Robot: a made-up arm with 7 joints. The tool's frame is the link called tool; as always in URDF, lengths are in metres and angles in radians. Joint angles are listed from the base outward.
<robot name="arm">
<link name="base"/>
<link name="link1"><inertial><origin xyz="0.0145 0.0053 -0.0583"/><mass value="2.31"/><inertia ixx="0.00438" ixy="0" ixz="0" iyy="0.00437" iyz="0.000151" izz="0.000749"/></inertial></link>
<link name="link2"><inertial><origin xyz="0.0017 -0.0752 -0.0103"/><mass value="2.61"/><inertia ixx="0.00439" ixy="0" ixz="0" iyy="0.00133" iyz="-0.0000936" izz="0.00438"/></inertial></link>
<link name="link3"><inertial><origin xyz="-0.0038 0.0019 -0.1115"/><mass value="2.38"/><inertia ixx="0.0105" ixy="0" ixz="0" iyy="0.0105" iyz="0.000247" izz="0.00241"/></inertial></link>
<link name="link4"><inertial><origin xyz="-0.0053 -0.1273 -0.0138"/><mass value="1.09"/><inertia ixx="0.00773" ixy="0" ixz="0" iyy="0.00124" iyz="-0.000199" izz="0.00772"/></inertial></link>
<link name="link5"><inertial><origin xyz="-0.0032 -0.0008 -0.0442"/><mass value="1.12"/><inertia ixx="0.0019" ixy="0" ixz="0" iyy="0.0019" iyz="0.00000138" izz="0.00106"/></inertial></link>
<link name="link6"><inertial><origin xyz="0.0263 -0.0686 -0.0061"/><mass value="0.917"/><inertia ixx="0.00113" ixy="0" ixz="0" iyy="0.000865" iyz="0" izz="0.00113"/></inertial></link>
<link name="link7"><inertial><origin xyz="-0.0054 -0.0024 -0.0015"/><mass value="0.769"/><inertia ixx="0.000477" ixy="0" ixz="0" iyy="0.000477" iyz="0" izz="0.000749"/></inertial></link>
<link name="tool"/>
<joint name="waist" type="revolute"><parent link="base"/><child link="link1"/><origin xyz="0.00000 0.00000 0.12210" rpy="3.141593 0.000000 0.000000"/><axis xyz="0 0 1"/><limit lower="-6.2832" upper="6.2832"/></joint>
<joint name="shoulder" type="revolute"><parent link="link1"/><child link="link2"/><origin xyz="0.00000 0.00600 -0.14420" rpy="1.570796 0.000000 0.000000"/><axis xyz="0 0 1"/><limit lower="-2.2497" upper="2.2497"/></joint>
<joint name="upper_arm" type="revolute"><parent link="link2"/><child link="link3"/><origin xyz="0.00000 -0.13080 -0.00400" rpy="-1.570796 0.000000 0.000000"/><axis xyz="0 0 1"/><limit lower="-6.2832" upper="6.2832"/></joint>
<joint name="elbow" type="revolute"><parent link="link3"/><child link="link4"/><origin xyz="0.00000 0.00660 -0.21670" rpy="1.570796 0.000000 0.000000"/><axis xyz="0 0 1"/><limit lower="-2.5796" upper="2.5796"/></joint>
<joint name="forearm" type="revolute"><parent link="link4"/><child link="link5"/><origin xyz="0.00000 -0.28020 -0.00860" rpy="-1.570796 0.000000 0.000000"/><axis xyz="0 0 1"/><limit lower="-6.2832" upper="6.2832"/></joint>
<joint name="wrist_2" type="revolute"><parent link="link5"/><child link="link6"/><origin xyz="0.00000 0.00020 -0.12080" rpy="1.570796 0.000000 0.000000"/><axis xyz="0 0 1"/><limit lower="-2.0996" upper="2.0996"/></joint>
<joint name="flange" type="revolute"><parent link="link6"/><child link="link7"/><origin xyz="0.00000 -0.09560 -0.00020" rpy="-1.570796 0.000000 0.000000"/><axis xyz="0 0 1"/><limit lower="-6.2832" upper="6.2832"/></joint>
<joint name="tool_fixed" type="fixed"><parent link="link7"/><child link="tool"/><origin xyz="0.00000 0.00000 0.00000" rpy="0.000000 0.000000 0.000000"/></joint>
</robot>
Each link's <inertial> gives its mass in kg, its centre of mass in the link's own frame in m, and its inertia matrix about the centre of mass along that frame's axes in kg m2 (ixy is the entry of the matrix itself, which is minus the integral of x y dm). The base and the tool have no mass. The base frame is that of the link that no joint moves.
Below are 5 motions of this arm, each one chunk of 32 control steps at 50 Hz.
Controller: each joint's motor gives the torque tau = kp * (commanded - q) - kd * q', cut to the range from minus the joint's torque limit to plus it. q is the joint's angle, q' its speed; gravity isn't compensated. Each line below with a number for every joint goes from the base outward.
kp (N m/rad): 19 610 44 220 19 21 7.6
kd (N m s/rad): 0.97 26 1.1 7 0.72 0.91 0.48
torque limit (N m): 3.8 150 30 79 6.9 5.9 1.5
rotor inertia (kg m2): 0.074 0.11 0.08 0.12 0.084 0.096 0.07
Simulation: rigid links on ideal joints. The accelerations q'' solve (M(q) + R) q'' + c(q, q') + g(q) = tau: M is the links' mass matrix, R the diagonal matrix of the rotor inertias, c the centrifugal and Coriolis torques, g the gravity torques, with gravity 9.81 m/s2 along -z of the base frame. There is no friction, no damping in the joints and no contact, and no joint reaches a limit. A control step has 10 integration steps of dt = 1/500 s. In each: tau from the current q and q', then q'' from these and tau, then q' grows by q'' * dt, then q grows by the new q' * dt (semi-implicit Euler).
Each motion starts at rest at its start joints. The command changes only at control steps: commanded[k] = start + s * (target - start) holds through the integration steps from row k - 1 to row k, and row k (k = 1, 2, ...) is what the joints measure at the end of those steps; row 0 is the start. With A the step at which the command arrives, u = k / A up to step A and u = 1 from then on. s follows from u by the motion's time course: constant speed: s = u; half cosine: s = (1 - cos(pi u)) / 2; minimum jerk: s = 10 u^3 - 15 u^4 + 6 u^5; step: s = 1 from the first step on.
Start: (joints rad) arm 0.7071 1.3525 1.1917 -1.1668 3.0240 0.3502 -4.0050
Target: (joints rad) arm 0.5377 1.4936 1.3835 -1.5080 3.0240 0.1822 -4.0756
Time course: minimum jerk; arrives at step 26
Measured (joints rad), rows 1 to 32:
1: 0.7072 1.3563 1.1922 -1.1687 3.0241 0.3507 -4.0050
2: 0.7081 1.3627 1.1982 -1.1720 3.0241 0.3523 -4.0049
3: 0.7100 1.3687 1.2121 -1.1753 3.0243 0.3548 -4.0049
4: 0.7127 1.3737 1.2336 -1.1786 3.0247 0.3576 -4.0048
5: 0.7160 1.3785 1.2614 -1.1826 3.0256 0.3596 -4.0049
6: 0.7198 1.3836 1.2938 -1.1881 3.0272 0.3601 -4.0051
7: 0.7241 1.3895 1.3295 -1.1958 3.0296 0.3583 -4.0055
8: 0.7287 1.3966 1.3673 -1.2063 3.0328 0.3536 -4.0061
9: 0.7338 1.4047 1.4063 -1.2200 3.0368 0.3458 -4.0071
10: 0.7390 1.4139 1.4459 -1.2369 3.0413 0.3350 -4.0085
11: 0.7444 1.4238 1.4855 -1.2566 3.0461 0.3215 -4.0103
12: 0.7497 1.4344 1.5247 -1.2786 3.0511 0.3058 -4.0126
13: 0.7545 1.4453 1.5632 -1.3025 3.0559 0.2884 -4.0155
14: 0.7586 1.4564 1.6007 -1.3275 3.0604 0.2702 -4.0189
15: 0.7617 1.4675 1.6369 -1.3530 3.0642 0.2517 -4.0228
16: 0.7634 1.4783 1.6717 -1.3782 3.0672 0.2338 -4.0272
17: 0.7637 1.4887 1.7046 -1.4026 3.0694 0.2170 -4.0320
18: 0.7621 1.4984 1.7354 -1.4255 3.0707 0.2018 -4.0371
19: 0.7586 1.5072 1.7639 -1.4466 3.0711 0.1886 -4.0425
20: 0.7530 1.5152 1.7896 -1.4653 3.0707 0.1778 -4.0478
21: 0.7452 1.5220 1.8121 -1.4814 3.0697 0.1694 -4.0532
22: 0.7351 1.5276 1.8312 -1.4945 3.0683 0.1636 -4.0583
23: 0.7230 1.5320 1.8463 -1.5046 3.0666 0.1603 -4.0631
24: 0.7089 1.5352 1.8572 -1.5116 3.0649 0.1591 -4.0674
25: 0.6932 1.5373 1.8636 -1.5157 3.0632 0.1599 -4.0712
26: 0.6760 1.5385 1.8652 -1.5173 3.0618 0.1620 -4.0743
27: 0.6579 1.5389 1.8620 -1.5169 3.0607 0.1650 -4.0768
28: 0.6393 1.5388 1.8539 -1.5153 3.0600 0.1683 -4.0786
29: 0.6205 1.5383 1.8412 -1.5130 3.0595 0.1712 -4.0798
30: 0.6018 1.5376 1.8243 -1.5107 3.0592 0.1734 -4.0803
31: 0.5834 1.5366 1.8038 -1.5088 3.0589 0.1748 -4.0803
32: 0.5654 1.5354 1.7804 -1.5074 3.0585 0.1753 -4.0799

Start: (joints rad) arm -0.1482 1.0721 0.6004 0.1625 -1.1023 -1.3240 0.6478
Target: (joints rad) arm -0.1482 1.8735 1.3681 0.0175 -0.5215 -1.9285 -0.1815
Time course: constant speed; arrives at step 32
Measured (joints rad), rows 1 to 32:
1: -0.1467 1.0783 0.6044 0.1579 -1.1016 -1.3265 0.6471
2: -0.1440 1.0931 0.6159 0.1505 -1.0987 -1.3335 0.6448
3: -0.1412 1.1142 0.6347 0.1445 -1.0926 -1.3448 0.6400
4: -0.1390 1.1400 0.6590 0.1420 -1.0830 -1.3598 0.6323
5: -0.1375 1.1691 0.6860 0.1430 -1.0700 -1.3776 0.6214
6: -0.1367 1.2005 0.7128 0.1469 -1.0542 -1.3969 0.6070
7: -0.1362 1.2334 0.7370 0.1521 -1.0361 -1.4169 0.5892
8: -0.1359 1.2669 0.7573 0.1575 -1.0164 -1.4366 0.5682
9: -0.1355 1.3003 0.7736 0.1619 -0.9956 -1.4554 0.5441
10: -0.1347 1.3330 0.7867 0.1649 -0.9744 -1.4731 0.5174
11: -0.1336 1.3645 0.7982 0.1661 -0.9530 -1.4896 0.4883
12: -0.1321 1.3946 0.8101 0.1653 -0.9317 -1.5051 0.4573
13: -0.1300 1.4231 0.8244 0.1627 -0.9107 -1.5201 0.4249
14: -0.1275 1.4502 0.8425 0.1584 -0.8899 -1.5350 0.3915
15: -0.1245 1.4758 0.8651 0.1526 -0.8692 -1.5501 0.3574
16: -0.1210 1.5002 0.8925 0.1455 -0.8486 -1.5659 0.3233
17: -0.1169 1.5235 0.9240 0.1374 -0.8277 -1.5827 0.2893
18: -0.1125 1.5459 0.9586 0.1284 -0.8065 -1.6008 0.2558
19: -0.1078 1.5678 0.9950 0.1191 -0.7848 -1.6201 0.2230
20: -0.1031 1.5895 1.0318 0.1097 -0.7627 -1.6407 0.1912
21: -0.0986 1.6112 1.0676 0.1006 -0.7401 -1.6623 0.1605
22: -0.0945 1.6332 1.1015 0.0921 -0.7173 -1.6847 0.1309
23: -0.0910 1.6558 1.1328 0.0845 -0.6943 -1.7074 0.1024
24: -0.0883 1.6792 1.1614 0.0777 -0.6714 -1.7302 0.0751
25: -0.0863 1.7034 1.1875 0.0718 -0.6487 -1.7526 0.0488
26: -0.0850 1.7284 1.2117 0.0666 -0.6264 -1.7744 0.0234
27: -0.0842 1.7541 1.2347 0.0619 -0.6045 -1.7953 -0.0012
28: -0.0840 1.7803 1.2572 0.0575 -0.5829 -1.8152 -0.0251
29: -0.0840 1.8068 1.2801 0.0531 -0.5616 -1.8341 -0.0485
30: -0.0843 1.8332 1.3037 0.0486 -0.5406 -1.8520 -0.0716
31: -0.0848 1.8595 1.3286 0.0439 -0.5197 -1.8691 -0.0945
32: -0.0854 1.8855 1.3545 0.0388 -0.4989 -1.8855 -0.1173

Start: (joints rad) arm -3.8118 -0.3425 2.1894 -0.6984 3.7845 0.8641 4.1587
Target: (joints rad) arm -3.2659 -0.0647 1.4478 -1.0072 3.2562 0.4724 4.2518
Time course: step
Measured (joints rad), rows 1 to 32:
1: -3.8492 -0.3039 2.1320 -0.7077 3.7880 0.8512 4.1613
2: -3.9197 -0.2275 2.0194 -0.7471 3.7898 0.8133 4.1678
3: -3.9669 -0.1490 1.8969 -0.8175 3.7765 0.7528 4.1770
4: -3.9531 -0.0896 1.7735 -0.9096 3.7354 0.6776 4.1881
5: -3.8771 -0.0570 1.6487 -1.0088 3.6595 0.5983 4.2004
6: -3.7594 -0.0488 1.5247 -1.0972 3.5545 0.5276 4.2129
7: -3.6257 -0.0566 1.4067 -1.1606 3.4329 0.4760 4.2249
8: -3.5001 -0.0710 1.3041 -1.1948 3.3086 0.4477 4.2358
9: -3.3972 -0.0858 1.2251 -1.2035 3.1937 0.4418 4.2452
10: -3.3235 -0.0976 1.1746 -1.1938 3.0975 0.4535 4.2528
11: -3.2801 -0.1048 1.1538 -1.1728 3.0256 0.4767 4.2585
12: -3.2646 -0.1072 1.1606 -1.1465 2.9807 0.5050 4.2626
13: -3.2721 -0.1052 1.1897 -1.1187 2.9626 0.5334 4.2651
14: -3.2961 -0.1001 1.2346 -1.0922 2.9689 0.5577 4.2663
15: -3.3292 -0.0932 1.2879 -1.0685 2.9956 0.5755 4.2663
16: -3.3639 -0.0859 1.3429 -1.0489 3.0377 0.5855 4.2655
17: -3.3934 -0.0793 1.3938 -1.0341 3.0898 0.5876 4.2641
18: -3.4127 -0.0741 1.4362 -1.0246 3.1466 0.5826 4.2621
19: -3.4187 -0.0704 1.4676 -1.0206 3.2031 0.5719 4.2600
20: -3.4107 -0.0681 1.4872 -1.0215 3.2550 0.5576 4.2576
21: -3.3901 -0.0667 1.4957 -1.0262 3.2989 0.5417 4.2553
22: -3.3595 -0.0662 1.4952 -1.0334 3.3324 0.5263 4.2530
23: -3.3224 -0.0661 1.4884 -1.0417 3.3544 0.5130 4.2510
24: -3.2823 -0.0664 1.4785 -1.0501 3.3645 0.5031 4.2490
25: -3.2426 -0.0668 1.4683 -1.0575 3.3637 0.4972 4.2474
26: -3.2059 -0.0673 1.4599 -1.0636 3.3537 0.4956 4.2459
27: -3.1739 -0.0678 1.4549 -1.0680 3.3365 0.4979 4.2447
28: -3.1478 -0.0680 1.4539 -1.0707 3.3148 0.5034 4.2437
29: -3.1276 -0.0679 1.4568 -1.0719 3.2910 0.5114 4.2429
30: -3.1132 -0.0676 1.4630 -1.0718 3.2677 0.5206 4.2423
31: -3.1037 -0.0669 1.4714 -1.0706 3.2467 0.5303 4.2418
32: -3.0982 -0.0661 1.4809 -1.0688 3.2296 0.5393 4.2415

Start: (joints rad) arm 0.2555 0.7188 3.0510 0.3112 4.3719 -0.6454 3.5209
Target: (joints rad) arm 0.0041 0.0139 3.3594 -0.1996 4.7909 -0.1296 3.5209
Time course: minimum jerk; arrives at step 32
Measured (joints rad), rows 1 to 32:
1: 0.2555 0.7213 3.0512 0.3130 4.3717 -0.6464 3.5210
2: 0.2556 0.7255 3.0519 0.3137 4.3713 -0.6490 3.5211
3: 0.2562 0.7293 3.0534 0.3102 4.3711 -0.6524 3.5214
4: 0.2571 0.7315 3.0559 0.3022 4.3715 -0.6558 3.5216
5: 0.2584 0.7317 3.0600 0.2900 4.3733 -0.6582 3.5218
6: 0.2599 0.7292 3.0661 0.2740 4.3771 -0.6585 3.5220
7: 0.2615 0.7235 3.0745 0.2549 4.3834 -0.6560 3.5220
8: 0.2629 0.7141 3.0857 0.2331 4.3926 -0.6500 3.5218
9: 0.2639 0.7005 3.0994 0.2091 4.4052 -0.6400 3.5215
10: 0.2641 0.6825 3.1157 0.1833 4.4211 -0.6258 3.5210
11: 0.2633 0.6599 3.1341 0.1563 4.4403 -0.6075 3.5204
12: 0.2609 0.6329 3.1538 0.1284 4.4626 -0.5853 3.5197
13: 0.2566 0.6017 3.1740 0.1001 4.4874 -0.5595 3.5188
14: 0.2503 0.5667 3.1940 0.0719 4.5142 -0.5308 3.5180
15: 0.2414 0.5283 3.2130 0.0442 4.5421 -0.4995 3.5172
16: 0.2300 0.4871 3.2304 0.0172 4.5705 -0.4664 3.5165
17: 0.2156 0.4438 3.2460 -0.0084 4.5986 -0.4321 3.5160
18: 0.1981 0.3989 3.2598 -0.0325 4.6258 -0.3972 3.5156
19: 0.1770 0.3534 3.2720 -0.0547 4.6516 -0.3622 3.5154
20: 0.1522 0.3079 3.2829 -0.0748 4.6756 -0.3278 3.5155
21: 0.1233 0.2632 3.2927 -0.0925 4.6975 -0.2947 3.5157
22: 0.0903 0.2202 3.3016 -0.1078 4.7173 -0.2634 3.5163
23: 0.0539 0.1794 3.3094 -0.1205 4.7350 -0.2347 3.5170
24: 0.0154 0.1416 3.3159 -0.1308 4.7507 -0.2089 3.5180
25: -0.0228 0.1074 3.3210 -0.1387 4.7644 -0.1865 3.5191
26: -0.0578 0.0772 3.3247 -0.1446 4.7762 -0.1675 3.5203
27: -0.0863 0.0512 3.3274 -0.1489 4.7860 -0.1517 3.5215
28: -0.1055 0.0299 3.3299 -0.1518 4.7939 -0.1386 3.5227
29: -0.1141 0.0131 3.3329 -0.1540 4.7997 -0.1277 3.5237
30: -0.1121 0.0009 3.3370 -0.1558 4.8037 -0.1186 3.5246
31: -0.1010 -0.0068 3.3421 -0.1577 4.8058 -0.1109 3.5252
32: -0.0831 -0.0107 3.3478 -0.1601 4.8064 -0.1048 3.5257

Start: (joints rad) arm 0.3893 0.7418 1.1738 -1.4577 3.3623 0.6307 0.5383
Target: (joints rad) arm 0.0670 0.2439 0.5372 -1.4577 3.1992 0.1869 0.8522
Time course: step
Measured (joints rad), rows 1 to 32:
1: 0.4175 0.6812 1.1975 -1.4554 3.3554 0.6208 0.5427
2: 0.4929 0.5452 1.2339 -1.4563 3.3396 0.5917 0.5551
3: 0.5986 0.4218 1.2175 -1.4692 3.3220 0.5428 0.5760
4: 0.7289 0.3400 1.1316 -1.4886 3.3046 0.4796 0.6051
5: 0.8747 0.2930 0.9953 -1.5075 3.2864 0.4104 0.6407
6: 1.0244 0.2673 0.8350 -1.5213 3.2669 0.3420 0.6806
7: 1.1658 0.2529 0.6723 -1.5273 3.2462 0.2796 0.7226
8: 1.2874 0.2445 0.5232 -1.5253 3.2252 0.2260 0.7647
9: 1.3795 0.2394 0.3993 -1.5172 3.2052 0.1827 0.8053
10: 1.4350 0.2363 0.3078 -1.5064 3.1875 0.1500 0.8428
11: 1.4498 0.2346 0.2528 -1.4961 3.1730 0.1277 0.8760
12: 1.4234 0.2340 0.2347 -1.4886 3.1624 0.1153 0.9043
13: 1.3581 0.2344 0.2510 -1.4847 3.1562 0.1120 0.9269
14: 1.2590 0.2359 0.2968 -1.4840 3.1542 0.1168 0.9438
15: 1.1332 0.2383 0.3653 -1.4853 3.1561 0.1285 0.9549
16: 0.9891 0.2414 0.4489 -1.4877 3.1615 0.1453 0.9606
17: 0.8354 0.2449 0.5397 -1.4902 3.1695 0.1655 0.9613
18: 0.6807 0.2479 0.6303 -1.4927 3.1794 0.1873 0.9576
19: 0.5328 0.2501 0.7142 -1.4956 3.1903 0.2089 0.9502
20: 0.4011 0.2505 0.7835 -1.4999 3.2014 0.2291 0.9398
21: 0.2921 0.2489 0.8327 -1.5064 3.2117 0.2469 0.9274
22: 0.2079 0.2459 0.8589 -1.5151 3.2207 0.2620 0.9137
23: 0.1475 0.2420 0.8619 -1.5250 3.2279 0.2744 0.8994
24: 0.1077 0.2378 0.8435 -1.5346 3.2329 0.2844 0.8854
25: 0.0842 0.2339 0.8076 -1.5422 3.2354 0.2920 0.8721
26: 0.0720 0.2304 0.7587 -1.5466 3.2355 0.2973 0.8600
27: 0.0659 0.2275 0.7022 -1.5473 3.2333 0.3000 0.8495
28: 0.0614 0.2252 0.6429 -1.5445 3.2290 0.3000 0.8408
29: 0.0546 0.2236 0.5852 -1.5389 3.2230 0.2969 0.8340
30: 0.0427 0.2228 0.5325 -1.5318 3.2158 0.2909 0.8290
31: 0.0242 0.2226 0.4870 -1.5244 3.2080 0.2822 0.8259
32: -0.0013 0.2231 0.4499 -1.5176 3.2000 0.2715 0.8245

